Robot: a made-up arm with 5 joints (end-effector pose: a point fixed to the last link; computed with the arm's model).
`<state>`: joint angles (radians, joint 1 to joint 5).
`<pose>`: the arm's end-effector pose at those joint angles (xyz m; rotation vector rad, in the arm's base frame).
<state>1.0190 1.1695 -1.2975 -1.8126 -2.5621</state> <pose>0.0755 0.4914 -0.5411 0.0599 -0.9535 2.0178</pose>
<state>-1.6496 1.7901 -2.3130 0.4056 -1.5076</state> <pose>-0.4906 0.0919 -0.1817 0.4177 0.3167 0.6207</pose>
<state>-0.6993 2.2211 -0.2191 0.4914 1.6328</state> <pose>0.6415 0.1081 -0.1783 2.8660 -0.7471 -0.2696</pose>
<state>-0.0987 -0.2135 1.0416 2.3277 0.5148</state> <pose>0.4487 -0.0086 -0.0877 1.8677 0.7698 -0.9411</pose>
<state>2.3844 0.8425 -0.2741 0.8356 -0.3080</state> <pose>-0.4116 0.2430 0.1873 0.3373 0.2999 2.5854</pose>
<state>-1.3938 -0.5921 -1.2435 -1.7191 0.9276</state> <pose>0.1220 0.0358 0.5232 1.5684 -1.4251 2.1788</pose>
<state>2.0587 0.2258 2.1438 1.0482 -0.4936</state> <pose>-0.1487 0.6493 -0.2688 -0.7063 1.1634 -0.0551</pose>
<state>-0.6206 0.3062 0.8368 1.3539 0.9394</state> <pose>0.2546 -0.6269 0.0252 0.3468 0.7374 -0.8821</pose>
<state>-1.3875 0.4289 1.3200 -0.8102 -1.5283</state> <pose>0.4044 -0.7407 -0.2219 1.0603 0.8220 -1.9220</pose>
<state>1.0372 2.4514 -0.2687 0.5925 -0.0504</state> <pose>0.1649 0.4401 -0.2846 -1.6570 -0.9546 1.0312</pose>
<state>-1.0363 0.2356 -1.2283 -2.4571 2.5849</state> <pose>0.7041 -0.2945 -0.0947 0.2796 -1.2062 -0.0378</pose>
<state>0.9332 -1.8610 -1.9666 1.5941 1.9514</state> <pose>0.3287 0.1842 -0.3950 1.1260 -0.3587 -1.0782</pose>
